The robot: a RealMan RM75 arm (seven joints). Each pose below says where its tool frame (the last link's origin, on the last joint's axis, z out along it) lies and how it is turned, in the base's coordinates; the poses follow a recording.
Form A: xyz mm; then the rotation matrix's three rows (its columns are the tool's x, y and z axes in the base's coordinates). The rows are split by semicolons.
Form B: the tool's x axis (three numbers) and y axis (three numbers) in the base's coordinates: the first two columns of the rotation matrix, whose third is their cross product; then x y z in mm. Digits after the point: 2 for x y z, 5 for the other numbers.
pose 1, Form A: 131.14, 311.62, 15.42; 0.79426, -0.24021, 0.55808; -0.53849, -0.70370, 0.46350; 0.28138, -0.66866, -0.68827
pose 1, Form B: 0.79426, -0.53849, 0.28138, -0.24021, -0.70370, -0.66866, 131.14, 311.62, 15.42
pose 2, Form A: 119.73, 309.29, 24.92; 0.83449, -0.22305, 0.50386; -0.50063, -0.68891, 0.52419; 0.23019, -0.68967, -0.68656
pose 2, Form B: 0.83449, -0.50063, 0.23019, -0.22305, -0.68891, -0.68967, 119.73, 309.29, 24.92
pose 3, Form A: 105.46, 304.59, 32.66; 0.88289, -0.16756, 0.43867; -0.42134, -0.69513, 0.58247; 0.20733, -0.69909, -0.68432
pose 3, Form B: 0.88289, -0.42134, 0.20733, -0.16756, -0.69513, -0.69909, 105.46, 304.59, 32.66
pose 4, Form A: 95.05, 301.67, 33.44; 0.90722, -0.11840, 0.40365; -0.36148, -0.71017, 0.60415; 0.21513, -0.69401, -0.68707
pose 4, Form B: 0.90722, -0.36148, 0.21513, -0.11840, -0.71017, -0.69401, 95.05, 301.67, 33.44
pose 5, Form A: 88.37, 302.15, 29.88; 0.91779, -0.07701, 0.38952; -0.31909, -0.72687, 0.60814; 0.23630, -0.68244, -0.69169
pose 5, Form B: 0.91779, -0.31909, 0.23630, -0.07701, -0.72687, -0.68244, 88.37, 302.15, 29.88
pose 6, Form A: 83.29, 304.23, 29.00; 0.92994, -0.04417, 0.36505; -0.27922, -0.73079, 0.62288; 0.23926, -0.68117, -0.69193
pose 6, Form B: 0.92994, -0.27922, 0.23926, -0.04417, -0.73079, -0.68117, 83.29, 304.23, 29.00
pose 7, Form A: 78.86, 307.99, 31.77; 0.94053, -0.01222, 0.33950; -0.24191, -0.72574, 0.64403; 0.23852, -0.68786, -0.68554
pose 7, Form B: 0.94053, -0.24191, 0.23852, -0.01222, -0.72574, -0.68786, 78.86, 307.99, 31.77
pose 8, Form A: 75.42, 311.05, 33.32; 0.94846, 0.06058, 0.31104; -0.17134, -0.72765, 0.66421; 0.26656, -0.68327, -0.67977
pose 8, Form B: 0.94846, -0.17134, 0.26656, 0.06058, -0.72765, -0.68327, 75.42, 311.05, 33.32
